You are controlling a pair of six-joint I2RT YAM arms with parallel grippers.
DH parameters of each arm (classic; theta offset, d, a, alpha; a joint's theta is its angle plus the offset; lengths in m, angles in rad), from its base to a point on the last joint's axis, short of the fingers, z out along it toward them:
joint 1: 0 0.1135 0.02 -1.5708
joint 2: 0 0 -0.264 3.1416
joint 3: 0.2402 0 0.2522 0
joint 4: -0.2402 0 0.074 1.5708
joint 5: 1.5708 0 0 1.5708
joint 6: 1.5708 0.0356 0 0
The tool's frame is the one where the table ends.
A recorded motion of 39 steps. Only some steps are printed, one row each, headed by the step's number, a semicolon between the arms.
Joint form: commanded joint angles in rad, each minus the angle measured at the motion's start. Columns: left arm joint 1, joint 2, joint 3, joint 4, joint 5, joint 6; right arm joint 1, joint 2, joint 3, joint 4, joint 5, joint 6.
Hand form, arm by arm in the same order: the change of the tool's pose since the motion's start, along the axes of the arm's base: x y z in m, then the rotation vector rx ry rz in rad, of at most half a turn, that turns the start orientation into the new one. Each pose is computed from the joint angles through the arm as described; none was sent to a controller.
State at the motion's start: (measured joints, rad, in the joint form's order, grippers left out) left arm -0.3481 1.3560 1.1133 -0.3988 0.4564 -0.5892; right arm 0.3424 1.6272 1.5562 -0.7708 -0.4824 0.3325
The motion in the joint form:
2: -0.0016 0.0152 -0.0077 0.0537 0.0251 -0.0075; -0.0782 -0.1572 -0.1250 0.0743 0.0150 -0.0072
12: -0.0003 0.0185 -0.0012 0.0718 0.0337 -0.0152; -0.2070 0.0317 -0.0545 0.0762 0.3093 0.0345
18: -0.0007 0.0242 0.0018 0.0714 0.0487 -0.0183; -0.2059 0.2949 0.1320 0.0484 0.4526 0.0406
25: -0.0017 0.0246 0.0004 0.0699 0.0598 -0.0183; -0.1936 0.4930 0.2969 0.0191 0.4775 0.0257
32: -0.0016 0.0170 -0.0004 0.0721 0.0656 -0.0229; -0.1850 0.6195 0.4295 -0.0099 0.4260 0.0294
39: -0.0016 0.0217 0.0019 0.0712 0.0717 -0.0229; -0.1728 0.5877 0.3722 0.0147 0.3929 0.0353
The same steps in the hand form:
2: 0.0046 -0.0031 -0.0021 -0.0283 -0.0189 -0.0180; -0.0240 -0.0356 0.0148 0.0183 -0.1093 -0.0842
12: 0.0066 -0.0036 0.0008 -0.0441 -0.0320 -0.0200; 0.0345 -0.0788 -0.0255 -0.2102 -0.0294 -0.4357
18: 0.0074 -0.0046 0.0003 -0.0528 -0.0239 -0.0310; 0.0944 -0.0753 -0.0674 -0.3520 0.0415 -0.5166
25: 0.0069 -0.0051 -0.0003 -0.0577 -0.0185 -0.0410; 0.1345 -0.0649 -0.1023 -0.4036 0.0855 -0.4968
32: 0.0055 -0.0047 0.0019 -0.0661 -0.0227 -0.0436; 0.1585 -0.0551 -0.1212 -0.3707 0.1179 -0.4569
39: 0.0063 -0.0052 0.0013 -0.0683 -0.0183 -0.0485; 0.1504 -0.0492 -0.1224 -0.3430 0.1265 -0.4299

